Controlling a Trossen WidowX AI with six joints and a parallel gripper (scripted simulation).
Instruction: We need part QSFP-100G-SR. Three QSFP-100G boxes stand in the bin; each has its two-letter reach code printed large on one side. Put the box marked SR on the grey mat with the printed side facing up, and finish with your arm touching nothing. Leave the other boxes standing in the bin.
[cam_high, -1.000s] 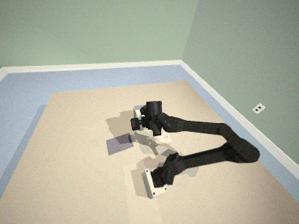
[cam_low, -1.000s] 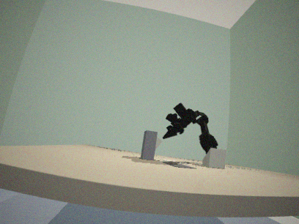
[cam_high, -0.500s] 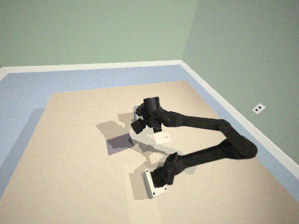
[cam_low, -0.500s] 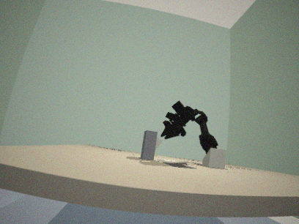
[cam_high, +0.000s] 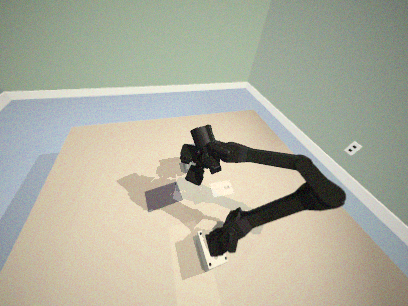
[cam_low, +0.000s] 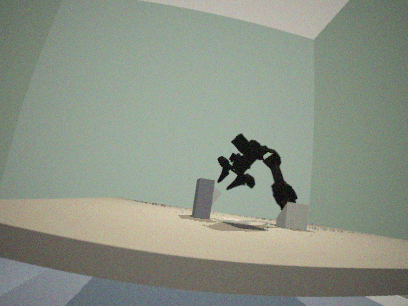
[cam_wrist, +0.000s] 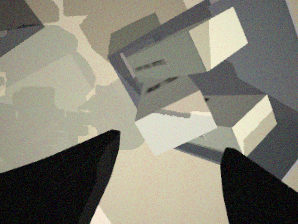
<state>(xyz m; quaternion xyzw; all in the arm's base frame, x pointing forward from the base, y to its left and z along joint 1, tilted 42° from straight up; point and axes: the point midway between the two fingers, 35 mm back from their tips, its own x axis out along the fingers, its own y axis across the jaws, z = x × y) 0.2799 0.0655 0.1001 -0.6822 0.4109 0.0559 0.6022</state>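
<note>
Now: gripper tip 50 mm short of the white box marked SR, 10 mm to the right of it and 70 mm above it. Also, from my gripper tip: grey mat: 60 mm behind, 170 mm to the left, 130 mm below; then white card: 80 mm behind, 100 mm to the right, 140 mm below.
</note>
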